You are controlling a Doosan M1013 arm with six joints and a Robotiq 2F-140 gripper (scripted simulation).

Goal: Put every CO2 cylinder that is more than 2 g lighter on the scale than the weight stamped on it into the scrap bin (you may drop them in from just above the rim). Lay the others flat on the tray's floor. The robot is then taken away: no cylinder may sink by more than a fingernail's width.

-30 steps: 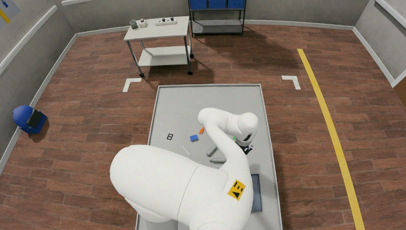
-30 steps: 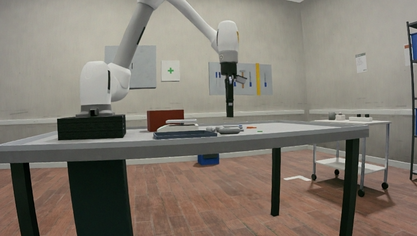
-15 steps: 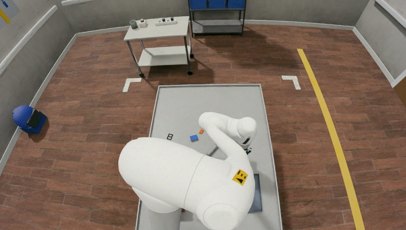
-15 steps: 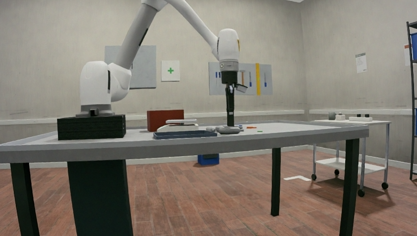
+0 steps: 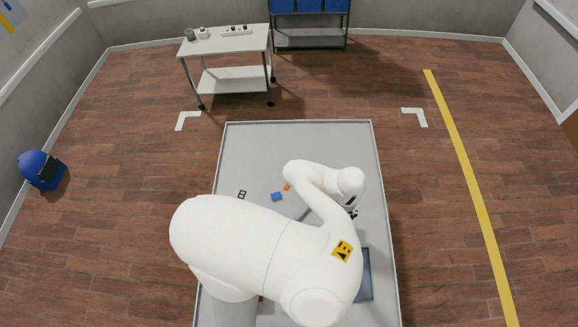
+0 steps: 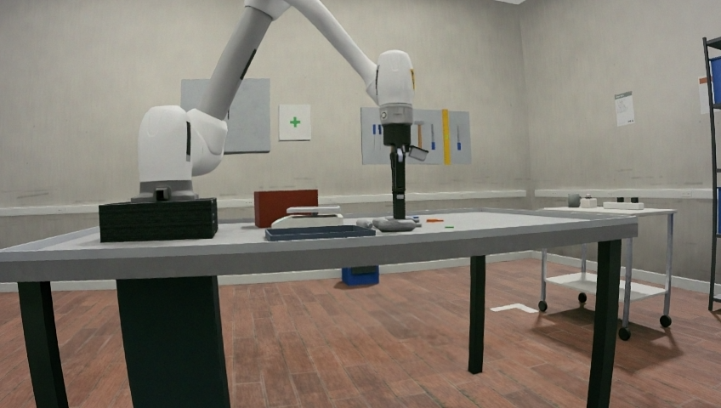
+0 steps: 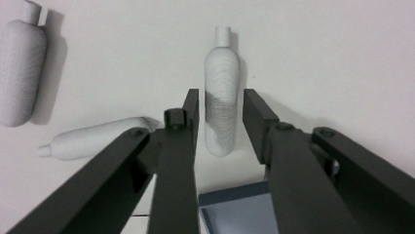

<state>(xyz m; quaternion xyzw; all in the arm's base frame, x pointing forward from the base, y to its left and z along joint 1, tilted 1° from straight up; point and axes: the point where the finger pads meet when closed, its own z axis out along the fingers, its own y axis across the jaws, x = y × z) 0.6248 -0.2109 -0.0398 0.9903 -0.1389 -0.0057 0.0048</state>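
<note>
My hand is 20 cm to the right of the scale platform, 19 cm past it and 1 cm above it. From my hand the other things lie so: blue-grey tray: 23 cm behind, 6 cm below, 4 cm to the right; then grey CO2 cylinder: 9 cm to the left, 6 cm below, 6 cm behind; then green piece: 16 cm ahead, 6 cm below, 1 cm to the left.
</note>
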